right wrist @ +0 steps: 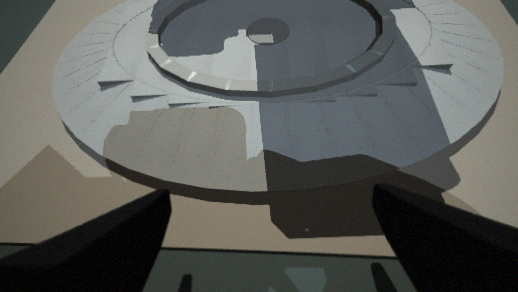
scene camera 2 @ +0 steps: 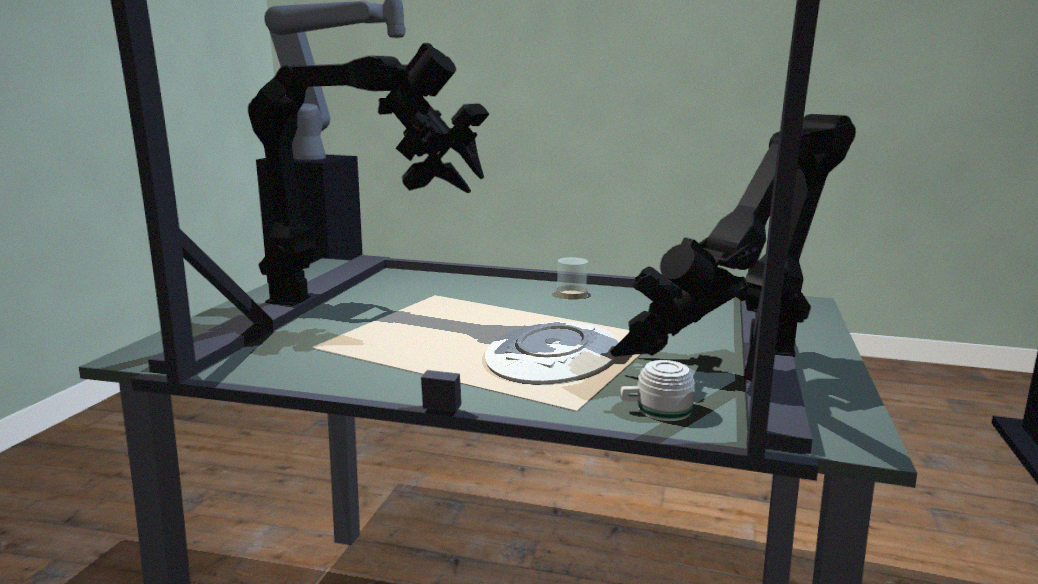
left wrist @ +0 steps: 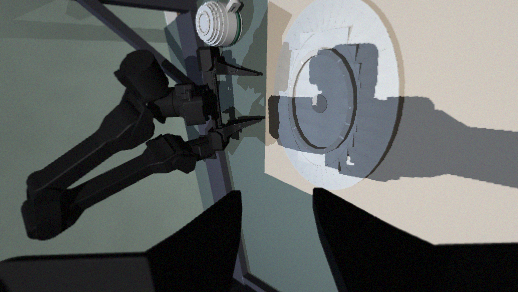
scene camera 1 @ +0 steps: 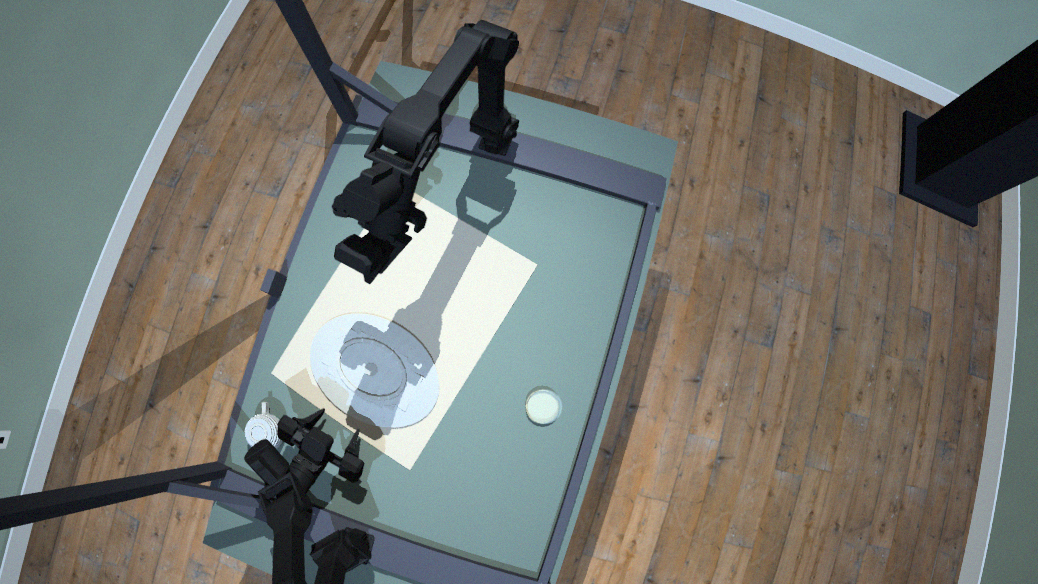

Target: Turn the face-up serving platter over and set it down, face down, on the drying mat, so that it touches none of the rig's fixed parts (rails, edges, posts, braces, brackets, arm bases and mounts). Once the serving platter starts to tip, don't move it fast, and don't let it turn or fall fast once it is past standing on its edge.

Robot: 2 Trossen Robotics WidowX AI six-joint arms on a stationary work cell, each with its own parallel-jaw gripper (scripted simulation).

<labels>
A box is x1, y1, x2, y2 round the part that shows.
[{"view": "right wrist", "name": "my right gripper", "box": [0, 183, 517, 291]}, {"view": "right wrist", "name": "white oval serving platter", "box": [52, 0, 502, 192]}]
</labels>
